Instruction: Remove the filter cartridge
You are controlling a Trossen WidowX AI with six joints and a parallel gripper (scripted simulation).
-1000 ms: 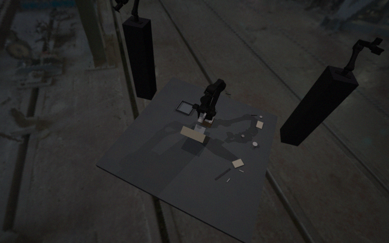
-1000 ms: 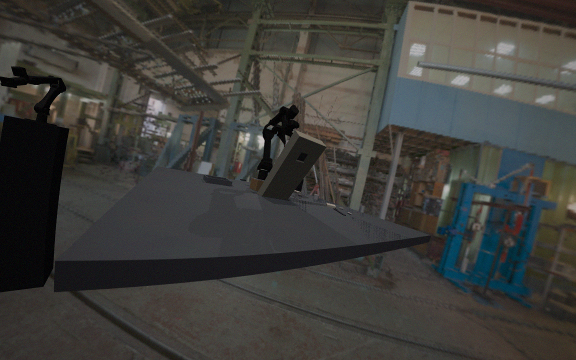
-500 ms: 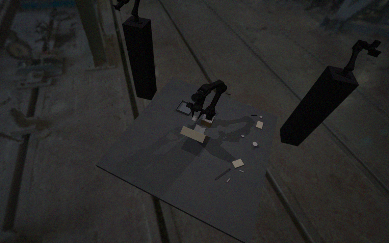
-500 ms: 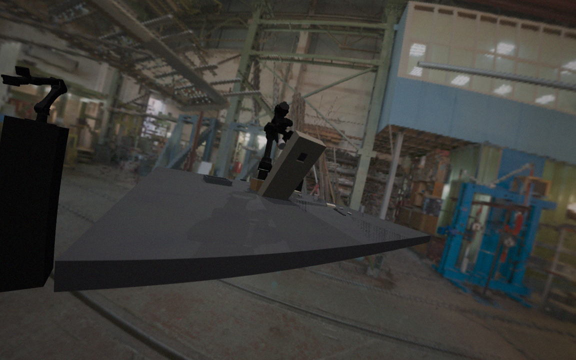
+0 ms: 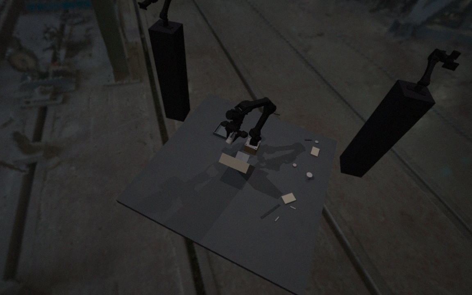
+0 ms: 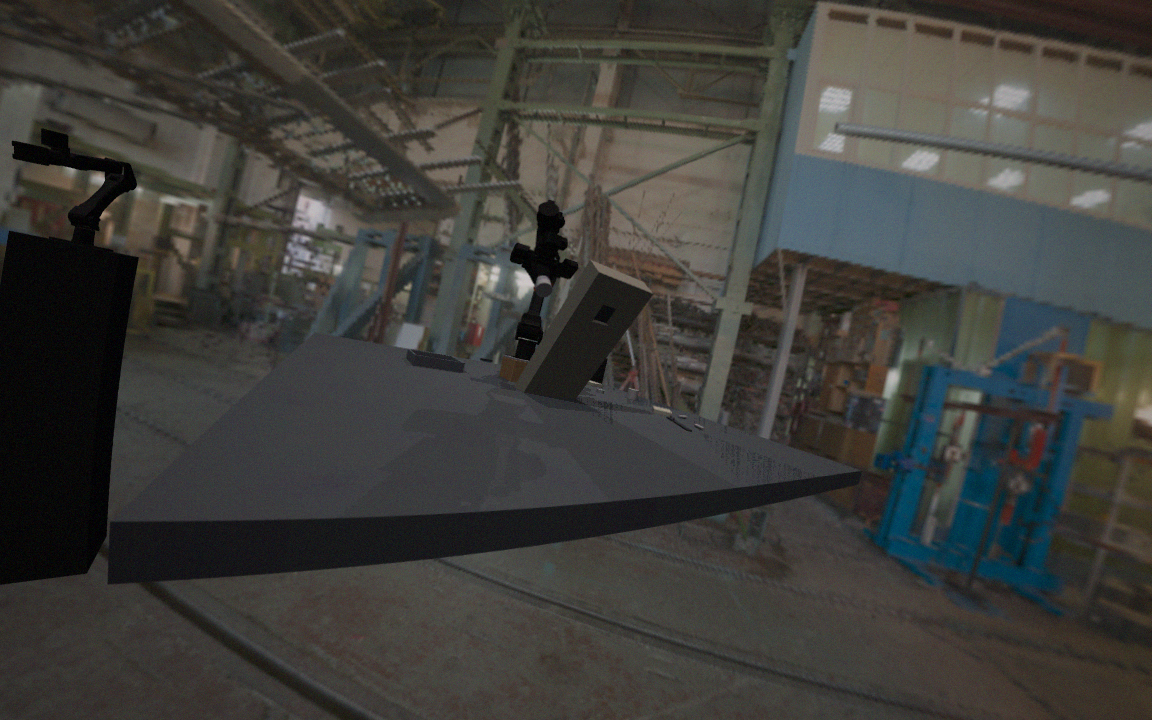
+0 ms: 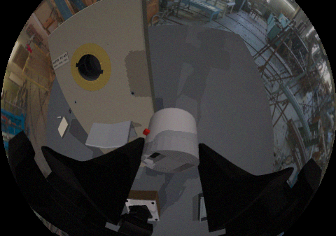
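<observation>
Right now the grey square tray is 33 cm behind my gripper tip, 29 cm below it and 11 cm to the right of it. The rest, counted from my gripper tip: round filter cartridge: right at my gripper tip.
</observation>
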